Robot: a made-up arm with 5 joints.
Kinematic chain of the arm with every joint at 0, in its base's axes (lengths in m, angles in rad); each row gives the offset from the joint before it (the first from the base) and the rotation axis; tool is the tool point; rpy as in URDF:
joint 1: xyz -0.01 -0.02 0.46 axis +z
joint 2: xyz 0.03 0 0.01 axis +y
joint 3: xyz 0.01 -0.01 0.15 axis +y
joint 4: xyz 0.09 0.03 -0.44 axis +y
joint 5: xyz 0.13 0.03 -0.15 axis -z
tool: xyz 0 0.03 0.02 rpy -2.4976 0.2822 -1.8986
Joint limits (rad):
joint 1: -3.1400..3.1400
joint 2: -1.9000..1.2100
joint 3: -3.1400..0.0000
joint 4: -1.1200..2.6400
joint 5: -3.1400..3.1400
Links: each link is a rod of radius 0.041 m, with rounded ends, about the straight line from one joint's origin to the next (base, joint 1, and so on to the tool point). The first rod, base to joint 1, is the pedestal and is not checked.
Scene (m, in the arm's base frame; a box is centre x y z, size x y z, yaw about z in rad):
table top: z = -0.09
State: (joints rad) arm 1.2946 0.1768 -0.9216 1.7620 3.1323
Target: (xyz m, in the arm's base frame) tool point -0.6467 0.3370 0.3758
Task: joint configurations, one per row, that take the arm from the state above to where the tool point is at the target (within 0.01 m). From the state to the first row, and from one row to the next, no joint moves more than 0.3 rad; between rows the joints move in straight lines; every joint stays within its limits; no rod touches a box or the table.
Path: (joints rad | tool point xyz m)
1: 1.5559 0.2778 -1.1027 1.6047 3.0698 | -0.0231 0.4478 0.1937
2: 1.8172 0.3789 -1.2838 1.4474 3.0073 | -0.1624 0.5027 0.2241
3: 2.0785 0.4799 -1.4649 1.2901 2.9447 | -0.3270 0.5075 0.2654
4: 2.3398 0.5809 -1.6459 1.1327 2.8822 | -0.4964 0.4524 0.3164
5: 2.6011 0.6820 -1.8270 0.9754 2.8197 | -0.6467 0.3370 0.3758

